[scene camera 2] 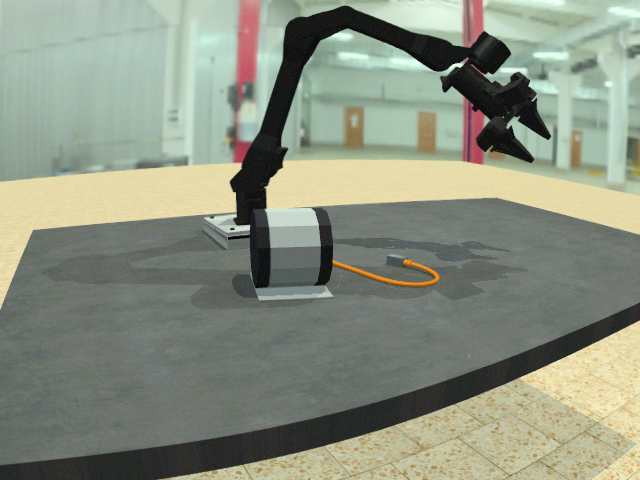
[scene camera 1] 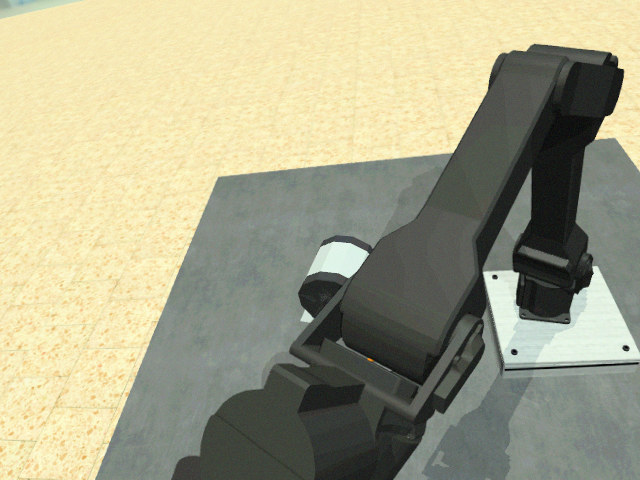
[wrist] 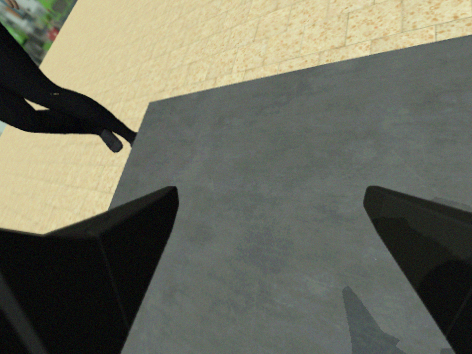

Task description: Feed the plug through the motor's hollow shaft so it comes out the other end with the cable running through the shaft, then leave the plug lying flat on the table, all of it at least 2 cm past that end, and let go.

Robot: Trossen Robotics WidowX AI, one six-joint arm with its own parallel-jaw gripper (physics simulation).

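Frame: origin at the arm's base, x right, y ahead, z up, level; centimetres.
Where they show: gripper, fingertip midpoint: [scene camera 2: 541, 149] [wrist: 270, 195]; arm's base at its link origin: [scene camera 1: 543, 304].
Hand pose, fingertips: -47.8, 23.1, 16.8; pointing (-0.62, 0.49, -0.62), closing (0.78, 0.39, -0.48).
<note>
Things, the pixels of their top centre, and the offset from my fingertips, as dx, dy, dz. "pt": a spot on its surface instead. Level surfaces: height alone.
- motor at its top centre: [scene camera 2: 288, 209] [scene camera 1: 337, 257] +46.7, +5.2, -9.7
- grey plug at its top centre: [scene camera 2: 397, 256] +28.3, -0.8, -18.5
- orange cable at a spot on its surface: [scene camera 2: 408, 284] pt +31.0, +9.8, -19.5
- dark grey table at its surface level: dz -19.9
The motor [scene camera 1: 338, 260] [scene camera 2: 294, 248] is a white cylinder with dark end rings, lying on its side on a flat white foot. In scene camera 1 the arm covers part of it; its hollow shaft is hard to make out. The grey plug [scene camera 2: 396, 259] lies flat on the table to the right of the motor in scene camera 2. The orange cable [scene camera 2: 408, 284] runs from behind the motor's right end, curving round to the plug, outside the shaft as far as it shows. My gripper [scene camera 2: 540, 150] [wrist: 270, 195] is open and empty, high above the table, up and to the right of the plug.
The arm's white base plate [scene camera 1: 563, 346] [scene camera 2: 217, 232] is bolted to the dark grey table [scene camera 1: 248, 222] [scene camera 2: 206, 361] [wrist: 280, 150] behind the motor. The table's edge and tiled floor show in all views. A dark figure [wrist: 65, 110], partly cut off, shows beyond the table corner in the wrist view.
</note>
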